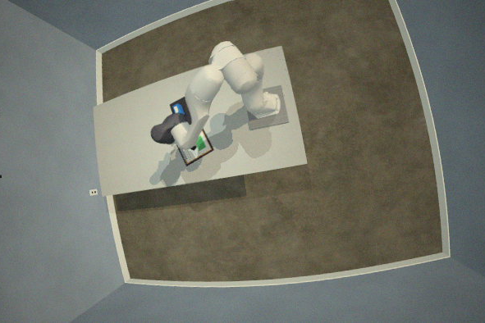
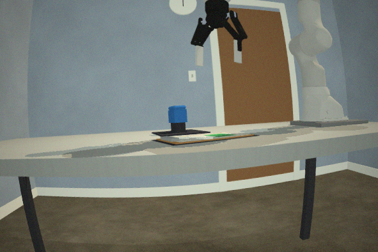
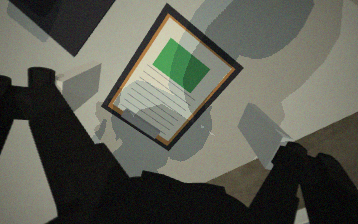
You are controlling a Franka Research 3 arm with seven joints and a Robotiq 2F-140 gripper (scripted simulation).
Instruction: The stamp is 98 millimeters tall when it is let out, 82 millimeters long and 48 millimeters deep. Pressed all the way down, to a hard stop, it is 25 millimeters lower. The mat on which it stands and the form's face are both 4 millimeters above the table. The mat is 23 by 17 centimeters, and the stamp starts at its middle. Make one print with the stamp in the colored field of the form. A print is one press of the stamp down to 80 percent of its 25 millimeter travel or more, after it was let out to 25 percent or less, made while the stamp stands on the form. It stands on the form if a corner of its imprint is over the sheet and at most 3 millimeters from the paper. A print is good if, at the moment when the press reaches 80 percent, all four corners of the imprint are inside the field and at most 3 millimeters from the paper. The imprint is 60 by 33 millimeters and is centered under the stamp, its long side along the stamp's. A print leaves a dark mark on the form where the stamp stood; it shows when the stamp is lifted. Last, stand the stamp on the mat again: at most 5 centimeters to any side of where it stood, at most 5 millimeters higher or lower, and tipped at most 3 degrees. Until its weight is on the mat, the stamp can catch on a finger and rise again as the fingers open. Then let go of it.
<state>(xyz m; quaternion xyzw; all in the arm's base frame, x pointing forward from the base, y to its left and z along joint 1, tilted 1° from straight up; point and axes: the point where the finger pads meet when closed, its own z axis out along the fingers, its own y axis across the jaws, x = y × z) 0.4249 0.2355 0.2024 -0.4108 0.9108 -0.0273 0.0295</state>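
My gripper is now 15 cm short of the blue stamp, 24 cm to the left of it and 17 cm above it. Also, from my hand: form: 8 cm ahead, 4 cm to the left, 22 cm below; dark mat: 15 cm ahead, 24 cm to the right, 22 cm below.
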